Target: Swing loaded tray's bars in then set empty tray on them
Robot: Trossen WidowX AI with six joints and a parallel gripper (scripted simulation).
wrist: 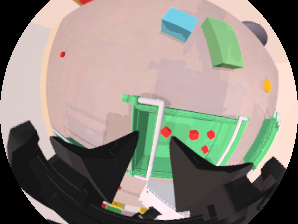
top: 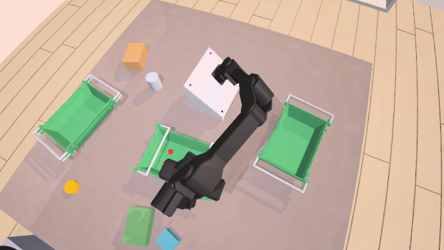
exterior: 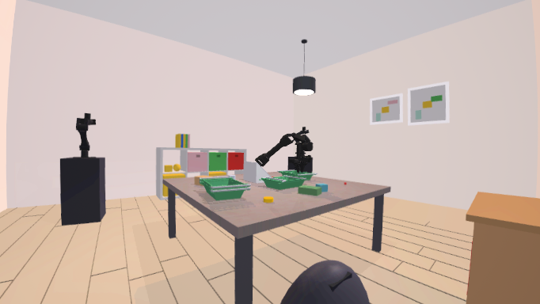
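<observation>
The green tray is 320 mm behind my gripper tip, 230 mm to the left of it and 60 mm below it. Also, from my gripper tip: red block (440 mm behind, 90 mm below, 50 mm to the left); blue cube (200 mm ahead, 80 mm below, 10 mm to the left); green block (220 mm ahead, 110 mm to the right, 80 mm below).
</observation>
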